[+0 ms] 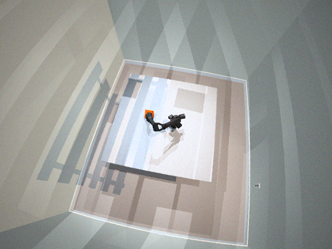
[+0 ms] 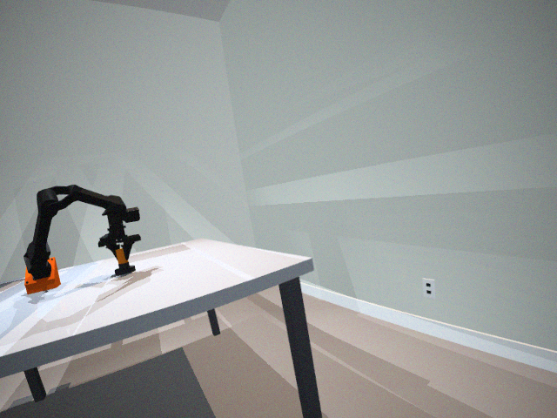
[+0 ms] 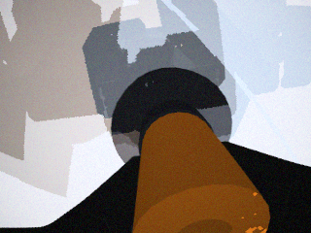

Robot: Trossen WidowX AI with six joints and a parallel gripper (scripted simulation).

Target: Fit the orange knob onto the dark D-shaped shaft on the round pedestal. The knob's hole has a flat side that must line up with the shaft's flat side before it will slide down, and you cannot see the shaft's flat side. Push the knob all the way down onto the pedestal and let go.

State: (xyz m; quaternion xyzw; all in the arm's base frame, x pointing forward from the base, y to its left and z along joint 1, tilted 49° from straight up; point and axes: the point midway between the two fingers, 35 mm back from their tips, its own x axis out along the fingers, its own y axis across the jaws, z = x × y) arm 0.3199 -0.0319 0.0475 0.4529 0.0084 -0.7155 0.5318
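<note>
Now: the orange knob 2 cm above my gripper tip. Round my gripper tip: dark round pedestal (2 cm below).
</note>
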